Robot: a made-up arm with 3 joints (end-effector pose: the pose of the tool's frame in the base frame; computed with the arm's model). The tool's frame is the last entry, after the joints.
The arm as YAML. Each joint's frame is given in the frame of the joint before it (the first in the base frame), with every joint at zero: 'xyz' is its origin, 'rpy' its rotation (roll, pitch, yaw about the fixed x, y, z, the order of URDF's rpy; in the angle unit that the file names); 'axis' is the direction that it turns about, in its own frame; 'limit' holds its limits. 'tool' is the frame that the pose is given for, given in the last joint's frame.
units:
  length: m
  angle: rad
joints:
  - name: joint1
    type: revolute
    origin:
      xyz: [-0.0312, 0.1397, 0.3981]
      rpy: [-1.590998, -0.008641, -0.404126]
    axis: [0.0, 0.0, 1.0]
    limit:
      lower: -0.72
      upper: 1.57
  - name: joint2
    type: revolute
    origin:
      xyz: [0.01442, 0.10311, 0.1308]
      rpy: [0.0, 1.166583, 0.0]
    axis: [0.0, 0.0, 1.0]
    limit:
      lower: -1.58
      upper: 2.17
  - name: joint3
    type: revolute
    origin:
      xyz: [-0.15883, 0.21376, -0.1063]
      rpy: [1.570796, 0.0, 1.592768]
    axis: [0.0, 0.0, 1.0]
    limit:
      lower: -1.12
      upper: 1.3
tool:
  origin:
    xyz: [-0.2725, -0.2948, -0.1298]
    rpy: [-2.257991, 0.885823, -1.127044]
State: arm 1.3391 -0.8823 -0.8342
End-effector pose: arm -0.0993 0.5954 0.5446 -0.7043 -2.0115 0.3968
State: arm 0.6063 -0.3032 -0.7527
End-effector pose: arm -0.0659 0.5653 0.5191 -1.2789 -2.3654 -0.2333
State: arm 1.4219 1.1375 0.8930
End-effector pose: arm 0.0366 0.4170 0.9851 2.6387 0.7625 0.9600
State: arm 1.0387 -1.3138 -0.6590
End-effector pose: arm -0.2881 0.5689 0.4319 -0.5436 -2.6222 0.7330
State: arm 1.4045 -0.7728 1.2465
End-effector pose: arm -0.6752 0.2953 0.6696 0.4864 2.2222 1.4123
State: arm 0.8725 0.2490 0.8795
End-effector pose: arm -0.4813 0.6104 0.6510 1.3430 1.6075 1.3200
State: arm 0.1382 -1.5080 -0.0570
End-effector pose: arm -0.3964 0.3617 0.0688 0.0833 2.2294 -0.6525
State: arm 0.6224 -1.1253 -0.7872
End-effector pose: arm -0.1980 0.5913 0.2894 -0.9762 -2.7464 0.7814
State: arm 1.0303 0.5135 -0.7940
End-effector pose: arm 0.1412 0.3128 0.6291 -1.3380 -1.2653 -0.8068
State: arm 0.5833 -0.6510 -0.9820
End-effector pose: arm -0.0494 0.6057 0.3700 -1.2167 -2.3852 0.3340
